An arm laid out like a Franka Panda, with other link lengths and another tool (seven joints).
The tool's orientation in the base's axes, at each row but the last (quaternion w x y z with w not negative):
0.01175, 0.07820, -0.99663, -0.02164
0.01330, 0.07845, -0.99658, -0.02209
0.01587, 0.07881, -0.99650, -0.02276
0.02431, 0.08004, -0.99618, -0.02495
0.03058, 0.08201, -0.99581, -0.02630
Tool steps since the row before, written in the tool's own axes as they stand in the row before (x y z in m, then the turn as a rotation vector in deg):
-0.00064, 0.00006, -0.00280, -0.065, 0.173, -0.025
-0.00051, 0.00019, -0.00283, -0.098, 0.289, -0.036
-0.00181, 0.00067, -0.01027, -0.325, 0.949, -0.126
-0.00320, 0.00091, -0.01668, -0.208, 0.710, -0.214
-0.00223, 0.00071, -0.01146, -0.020, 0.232, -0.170
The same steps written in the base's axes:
0.00070, 0.00004, 0.00279, 0.038, 0.180, 0.031
0.00056, 0.00015, 0.00282, 0.053, 0.299, 0.047
0.00204, 0.00051, 0.01024, 0.177, 0.982, 0.162
0.00389, 0.00065, 0.01655, 0.104, 0.724, 0.242
0.00283, 0.00052, 0.01134, -0.007, 0.224, 0.182

